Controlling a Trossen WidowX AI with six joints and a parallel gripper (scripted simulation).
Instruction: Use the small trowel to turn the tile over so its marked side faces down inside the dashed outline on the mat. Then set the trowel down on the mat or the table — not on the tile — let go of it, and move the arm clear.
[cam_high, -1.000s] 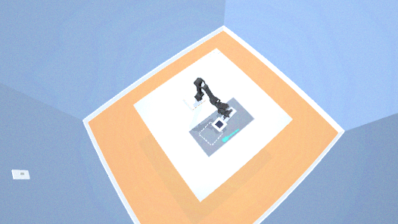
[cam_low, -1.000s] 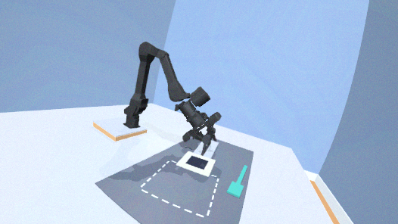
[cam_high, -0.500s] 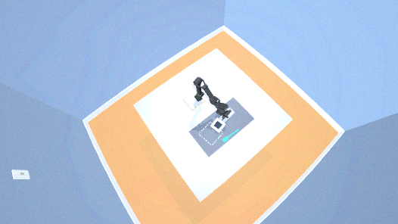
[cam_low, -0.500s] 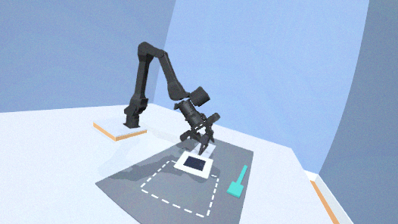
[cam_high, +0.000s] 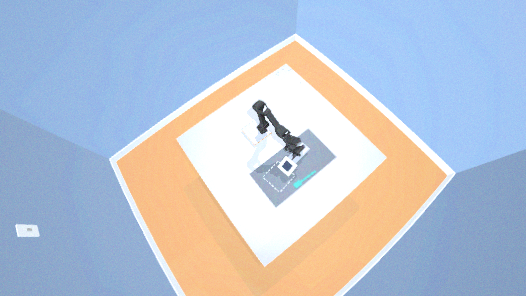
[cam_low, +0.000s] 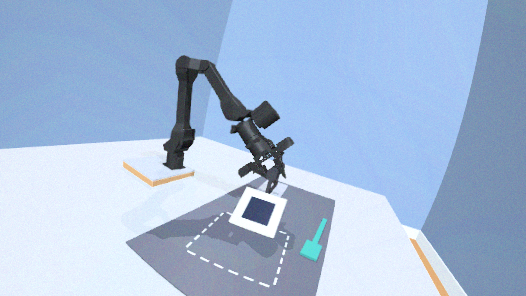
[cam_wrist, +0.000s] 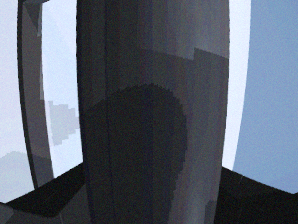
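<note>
My gripper tip is now 110 mm to the left of the tan tile and 60 mm above it. From my gripper tip the other things lie so: grey mat: 110 mm below, 60 mm to the right, 20 mm ahead; then teal trowel: 160 mm ahead, 90 mm below, 70 mm to the right.
</note>
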